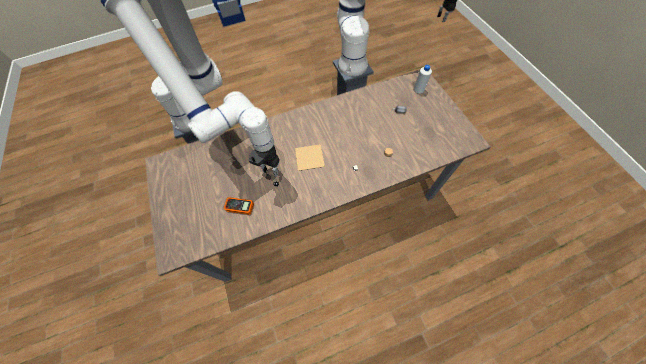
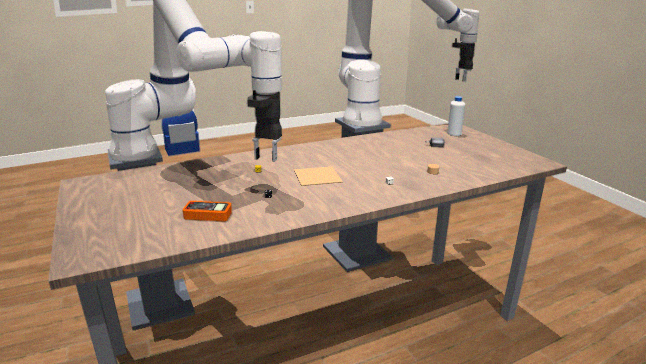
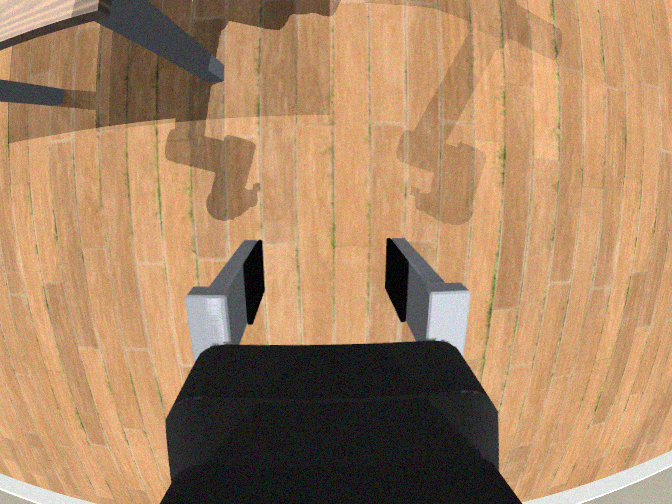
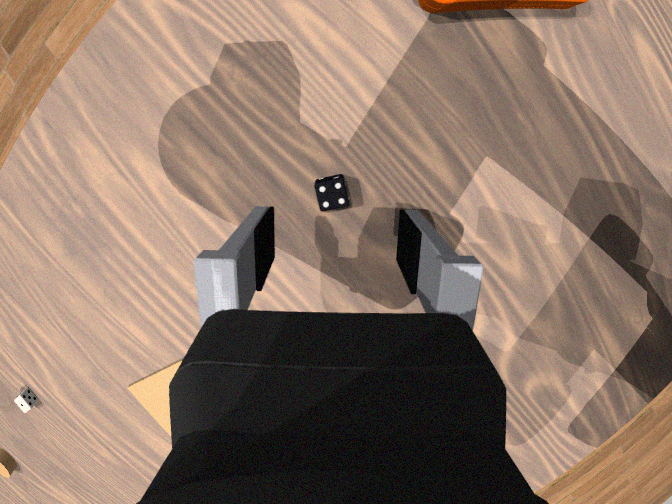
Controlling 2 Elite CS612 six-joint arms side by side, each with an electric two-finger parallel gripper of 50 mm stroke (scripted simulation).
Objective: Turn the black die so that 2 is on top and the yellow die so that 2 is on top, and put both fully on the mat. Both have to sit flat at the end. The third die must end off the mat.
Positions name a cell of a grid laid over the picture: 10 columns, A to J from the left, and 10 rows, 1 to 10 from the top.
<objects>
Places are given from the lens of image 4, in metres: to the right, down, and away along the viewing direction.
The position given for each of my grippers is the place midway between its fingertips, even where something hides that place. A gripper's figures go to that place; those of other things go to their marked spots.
my right gripper (image 4: F5): 0.00, -0.01, 0.17
tan mat (image 4: C8): -0.17, 0.13, 0.34
black die (image 4: E4): 0.00, -0.04, 0.27
The marked spots on the black die and the tan mat are 0.25 m apart.
</objects>
